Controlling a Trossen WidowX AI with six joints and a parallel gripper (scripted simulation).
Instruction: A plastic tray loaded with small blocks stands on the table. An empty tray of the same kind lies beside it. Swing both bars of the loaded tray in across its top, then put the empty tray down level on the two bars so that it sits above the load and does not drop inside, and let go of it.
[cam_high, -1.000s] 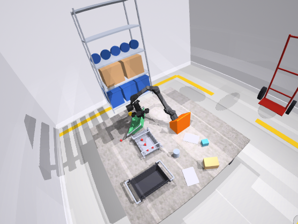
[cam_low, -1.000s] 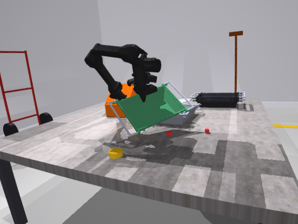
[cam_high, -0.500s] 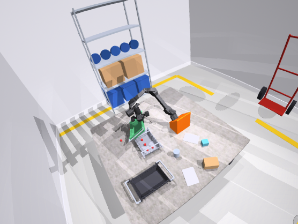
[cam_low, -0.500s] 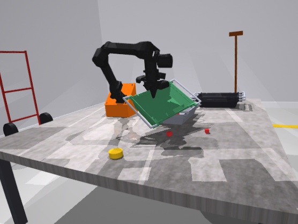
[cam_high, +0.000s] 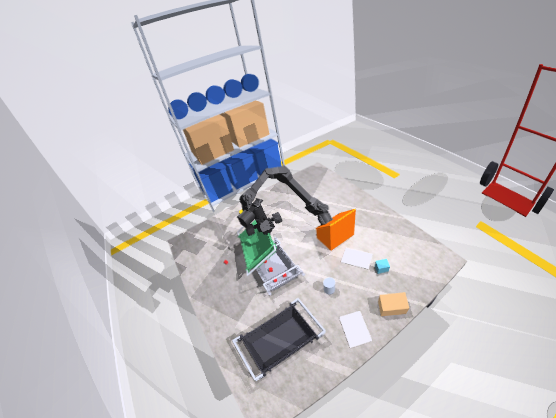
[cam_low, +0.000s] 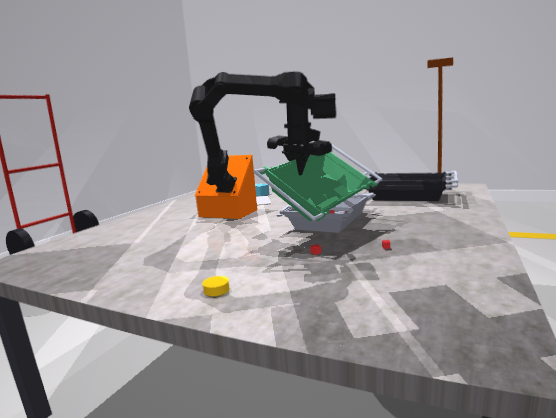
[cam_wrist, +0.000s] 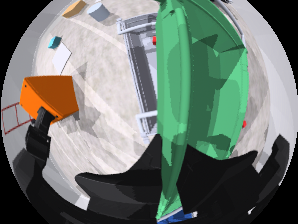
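Now: the green tray 80 mm ahead of my gripper tip and 20 mm to the right of it. The rest, counted from my gripper tip: yellow disc 430 mm to the right, 150 mm below; blue cube 390 mm behind, 450 mm to the left, 140 mm below; grey cylinder 100 mm behind, 370 mm to the left, 120 mm below.
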